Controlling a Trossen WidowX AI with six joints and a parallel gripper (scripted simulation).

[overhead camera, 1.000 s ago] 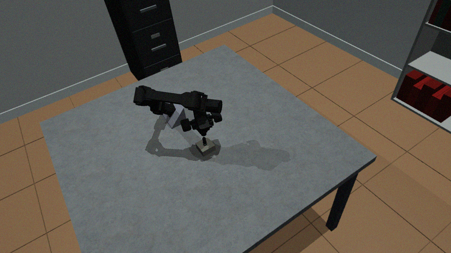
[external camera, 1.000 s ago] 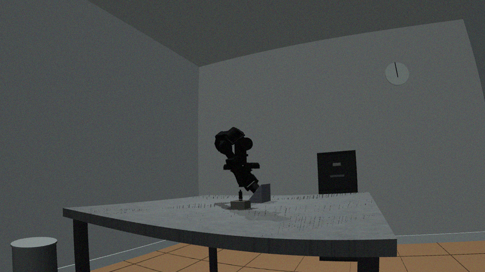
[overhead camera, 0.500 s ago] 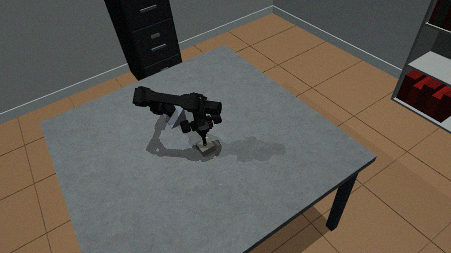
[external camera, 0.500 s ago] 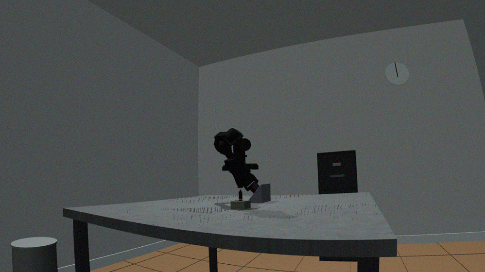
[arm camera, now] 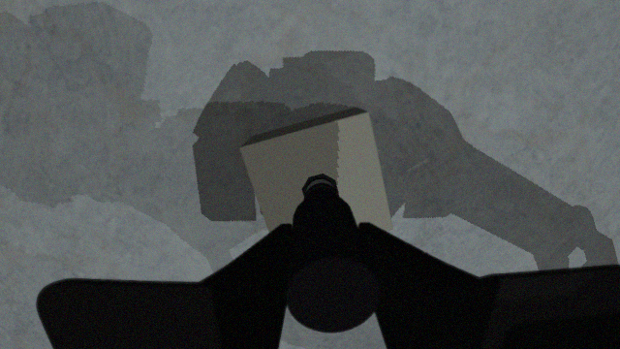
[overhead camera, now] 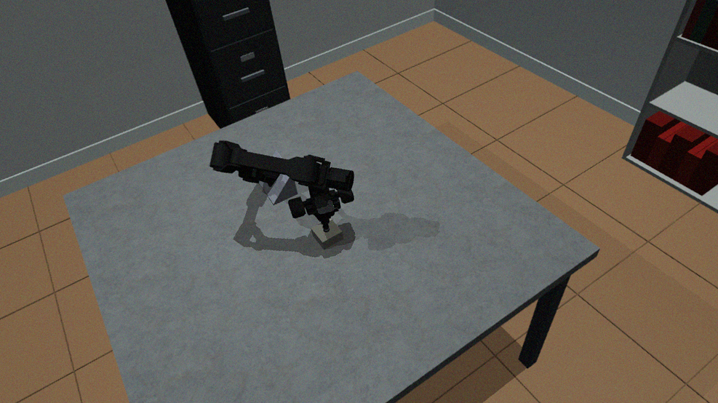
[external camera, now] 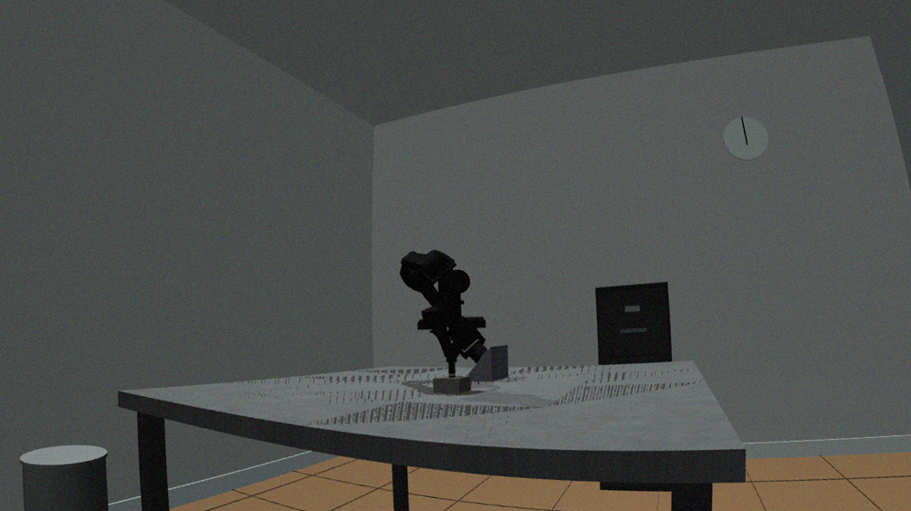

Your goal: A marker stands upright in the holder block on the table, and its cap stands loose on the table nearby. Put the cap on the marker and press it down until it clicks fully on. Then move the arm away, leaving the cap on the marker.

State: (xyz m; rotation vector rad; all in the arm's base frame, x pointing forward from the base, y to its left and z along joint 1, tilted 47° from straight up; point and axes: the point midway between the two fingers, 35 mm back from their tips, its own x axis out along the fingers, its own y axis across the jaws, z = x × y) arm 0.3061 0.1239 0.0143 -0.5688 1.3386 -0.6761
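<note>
My gripper tip is 7 cm above the holder block. Round my gripper tip: dark cap: 1 cm above.
</note>
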